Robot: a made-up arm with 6 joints.
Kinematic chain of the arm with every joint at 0, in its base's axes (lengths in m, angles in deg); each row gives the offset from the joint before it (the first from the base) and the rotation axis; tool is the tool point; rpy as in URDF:
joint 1: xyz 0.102 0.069 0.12 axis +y
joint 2: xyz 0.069 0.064 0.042 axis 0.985 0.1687 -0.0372
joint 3: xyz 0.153 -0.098 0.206 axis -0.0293 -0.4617 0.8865
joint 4: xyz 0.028 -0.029 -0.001 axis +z
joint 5: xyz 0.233 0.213 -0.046 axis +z
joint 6: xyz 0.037 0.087 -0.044 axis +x
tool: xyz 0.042 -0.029 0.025 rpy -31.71 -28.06 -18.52
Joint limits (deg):
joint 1: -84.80..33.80
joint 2: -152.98..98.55
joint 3: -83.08..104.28
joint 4: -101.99..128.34
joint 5: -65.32..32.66
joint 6: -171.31..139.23
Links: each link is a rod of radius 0.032 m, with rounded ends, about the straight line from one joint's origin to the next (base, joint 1, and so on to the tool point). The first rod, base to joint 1, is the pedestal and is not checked.
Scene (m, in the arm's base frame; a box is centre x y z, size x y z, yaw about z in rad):
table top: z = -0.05
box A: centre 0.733 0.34 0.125 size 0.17 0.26 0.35 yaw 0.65
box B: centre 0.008 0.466 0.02 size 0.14 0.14 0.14 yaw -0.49
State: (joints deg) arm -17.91 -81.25 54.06 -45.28 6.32 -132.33
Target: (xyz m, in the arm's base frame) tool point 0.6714 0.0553 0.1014
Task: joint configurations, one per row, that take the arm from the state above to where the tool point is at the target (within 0.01 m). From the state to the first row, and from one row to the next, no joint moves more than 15 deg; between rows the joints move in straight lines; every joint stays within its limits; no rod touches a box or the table.
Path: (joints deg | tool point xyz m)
1: -27.55 -74.47 41.72 -38.35 11.53 -140.23 | 0.5921 0.5190 0.3119
2: -37.20 -67.69 29.38 -31.42 16.75 -148.14 | 0.5447 0.4734 0.4385
3: -46.84 -60.90 17.04 -24.48 21.96 -156.04 | 0.4711 0.4229 0.5391
4: -56.48 -54.12 4.70 -17.55 27.18 -163.94 | 0.3814 0.3717 0.6097
5: -42.70 -51.92 -9.25 -13.79 28.27 -163.96 | 0.4884 0.3078 0.5635
6: -28.92 -49.72 -23.20 -10.03 29.37 -163.98 | 0.5818 0.2418 0.4812
7: -15.14 -47.51 -37.15 -6.27 30.47 -163.99 | 0.6490 0.1761 0.3690
8: -1.36 -45.31 -51.11 -2.51 31.56 -164.01 | 0.6804 0.1132 0.2378
9: 12.42 -43.11 -65.06 1.26 32.66 -164.03 | 0.6714 0.0553 0.1014

